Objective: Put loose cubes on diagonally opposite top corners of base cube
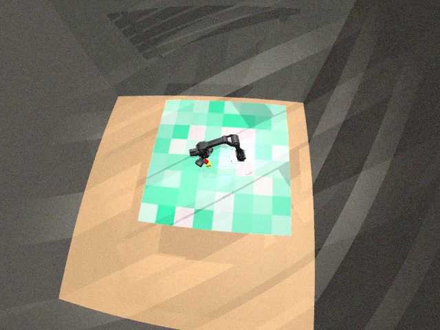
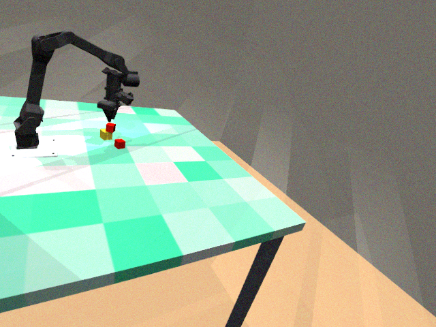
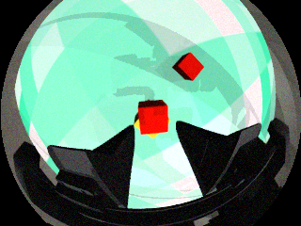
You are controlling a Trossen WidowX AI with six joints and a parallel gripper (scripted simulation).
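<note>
The yellow cube is 7 cm below my gripper tip, 2 cm behind it and 1 cm to the left of it.
</note>
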